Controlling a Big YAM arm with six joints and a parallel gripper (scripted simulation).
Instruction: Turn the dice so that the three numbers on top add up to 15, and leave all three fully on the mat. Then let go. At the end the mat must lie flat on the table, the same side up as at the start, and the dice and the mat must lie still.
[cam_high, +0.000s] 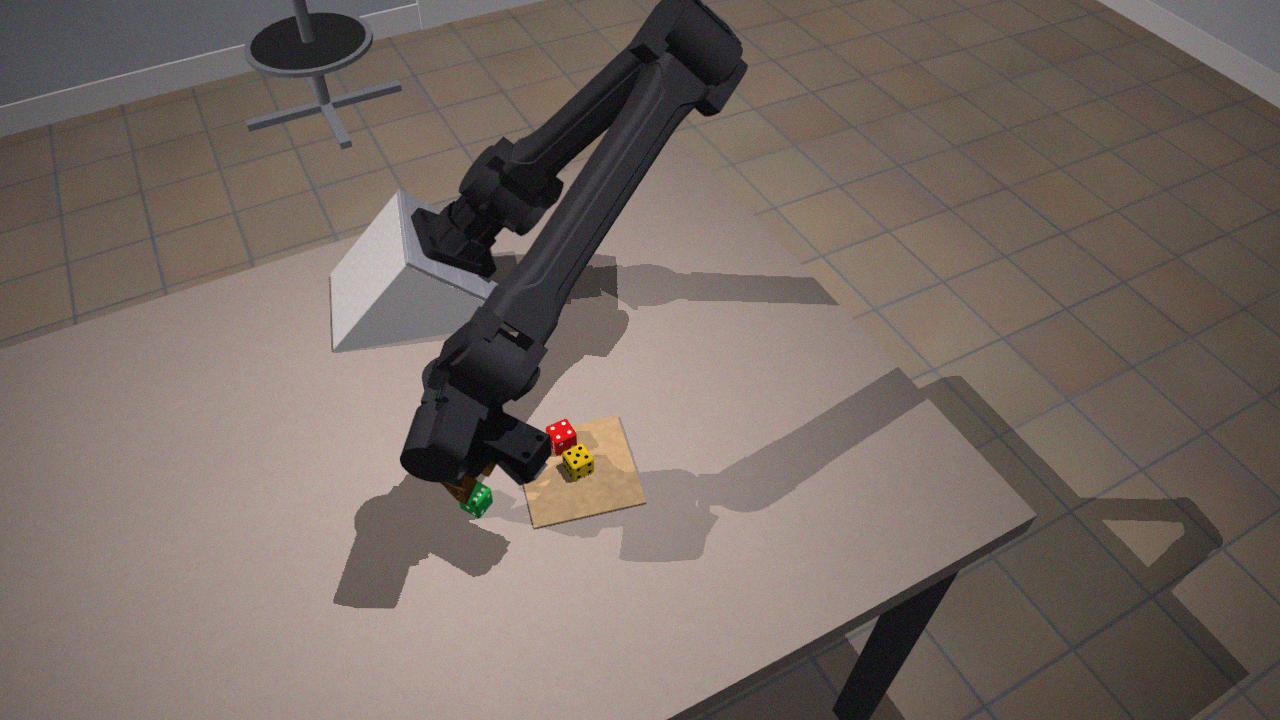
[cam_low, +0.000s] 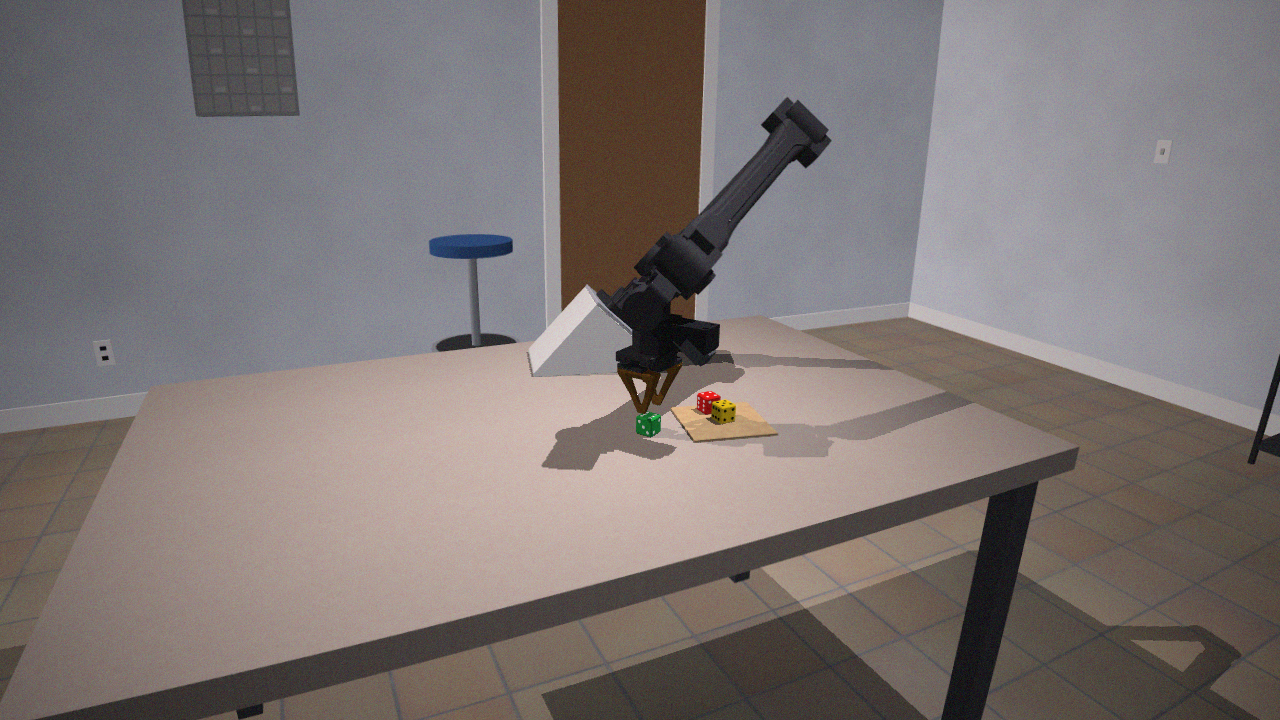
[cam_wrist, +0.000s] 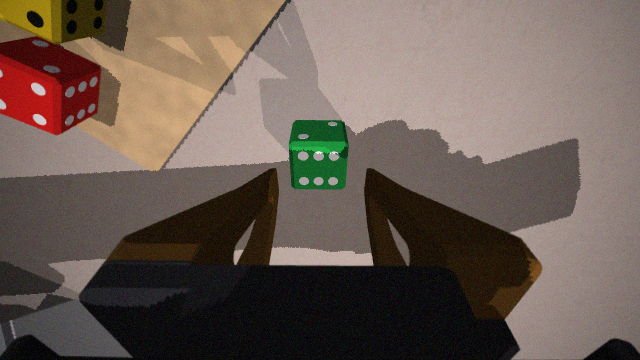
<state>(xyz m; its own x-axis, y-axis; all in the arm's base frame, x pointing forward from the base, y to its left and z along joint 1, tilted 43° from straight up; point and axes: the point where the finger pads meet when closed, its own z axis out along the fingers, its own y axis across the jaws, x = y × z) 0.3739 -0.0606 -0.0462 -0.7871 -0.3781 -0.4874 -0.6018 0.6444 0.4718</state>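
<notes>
Right now the green die is 4 cm below my hand. From my hand the other things lie so: yellow die 13 cm to the left, 3 cm below; tan mat 13 cm to the left, 5 cm below, 1 cm behind; red die 13 cm to the left, 5 cm behind, 3 cm below.
</notes>
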